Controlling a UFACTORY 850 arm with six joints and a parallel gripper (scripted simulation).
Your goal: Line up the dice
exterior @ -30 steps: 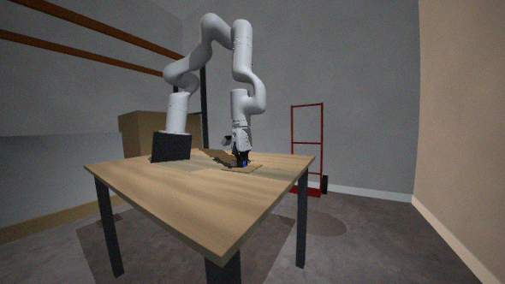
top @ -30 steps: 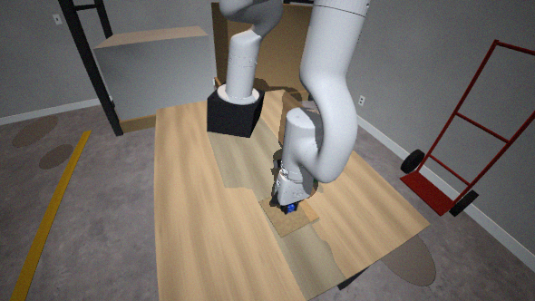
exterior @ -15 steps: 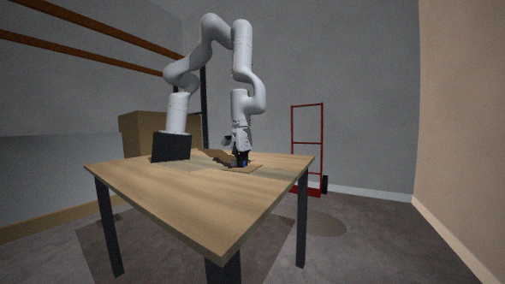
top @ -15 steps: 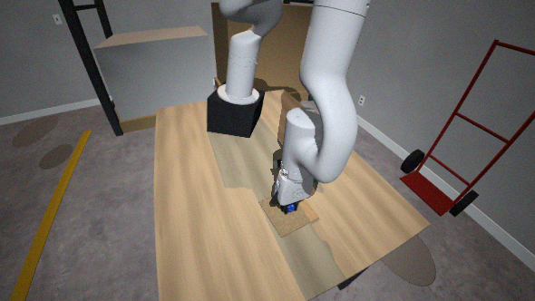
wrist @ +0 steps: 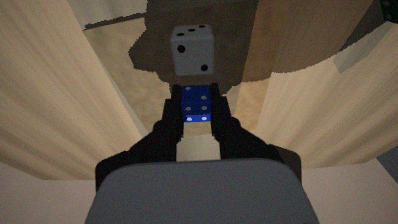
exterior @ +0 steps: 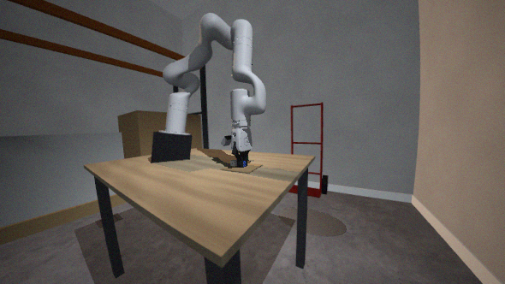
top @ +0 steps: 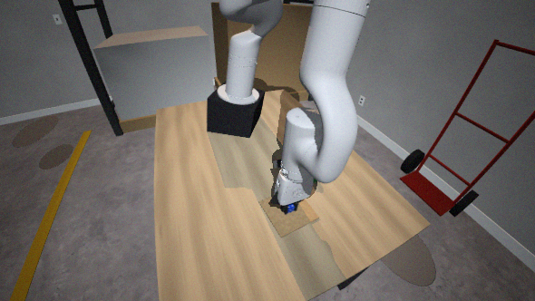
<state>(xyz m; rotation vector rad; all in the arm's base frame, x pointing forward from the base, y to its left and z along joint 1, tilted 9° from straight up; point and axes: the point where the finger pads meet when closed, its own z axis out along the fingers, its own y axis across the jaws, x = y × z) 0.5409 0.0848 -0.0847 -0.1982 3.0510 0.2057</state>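
Now: hand 10 mm above the blue die. The rest, counted from my hand: white die: 50 mm behind, 10 mm to the right, 10 mm below; green die: 130 mm to the left, 100 mm behind, 10 mm below; tan mat: 20 mm below.
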